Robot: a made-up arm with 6 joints. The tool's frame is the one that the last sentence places.
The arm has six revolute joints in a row. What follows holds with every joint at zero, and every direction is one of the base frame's. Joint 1 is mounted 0.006 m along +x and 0.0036 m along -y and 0.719 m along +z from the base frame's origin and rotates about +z. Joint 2 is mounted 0.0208 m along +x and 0.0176 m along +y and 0.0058 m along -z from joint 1 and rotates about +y. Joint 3 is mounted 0.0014 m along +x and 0.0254 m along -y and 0.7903 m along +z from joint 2 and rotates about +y. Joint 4 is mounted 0.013 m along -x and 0.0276 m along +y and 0.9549 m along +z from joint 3 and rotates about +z. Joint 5 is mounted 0.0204 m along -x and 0.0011 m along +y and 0.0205 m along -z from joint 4 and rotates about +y. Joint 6 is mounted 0.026 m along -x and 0.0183 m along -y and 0.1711 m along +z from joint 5 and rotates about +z. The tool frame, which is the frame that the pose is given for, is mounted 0.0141 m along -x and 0.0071 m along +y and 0.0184 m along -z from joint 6; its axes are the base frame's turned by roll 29.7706, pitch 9.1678 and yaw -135.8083 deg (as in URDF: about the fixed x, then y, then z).
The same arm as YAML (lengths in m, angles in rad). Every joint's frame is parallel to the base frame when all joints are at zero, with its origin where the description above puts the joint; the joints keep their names.
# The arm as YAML. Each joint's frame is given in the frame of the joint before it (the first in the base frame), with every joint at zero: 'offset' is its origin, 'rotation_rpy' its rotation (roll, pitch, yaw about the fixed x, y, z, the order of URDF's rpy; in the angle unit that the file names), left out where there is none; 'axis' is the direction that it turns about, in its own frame. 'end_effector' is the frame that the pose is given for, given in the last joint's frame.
length_unit: m
angle_unit: rad
chain:
  - id: joint 1
    offset: [0.006, -0.0036, 0.719]
    axis: [0.0, 0.0, 1.0]
  - id: joint 2
    offset: [0.0208, 0.0176, -0.0058]
    axis: [0.0, 1.0, 0.0]
  - id: joint 3
    offset: [0.0014, -0.0254, 0.7903]
    axis: [0.0, 1.0, 0.0]
  - id: joint 4
    offset: [-0.013, 0.0276, 0.9549]
    axis: [0.0, 0.0, 1.0]
  - id: joint 5
    offset: [-0.0204, 0.0011, -0.0205]
    axis: [0.0, 1.0, 0.0]
  - id: joint 6
    offset: [-0.026, -0.0183, 0.1711]
    axis: [0.0, 0.0, 1.0]
end_effector:
  offset: [-0.0141, 0.0071, -0.0184]
  rotation_rpy: [0.5196, 0.16, -2.3703]

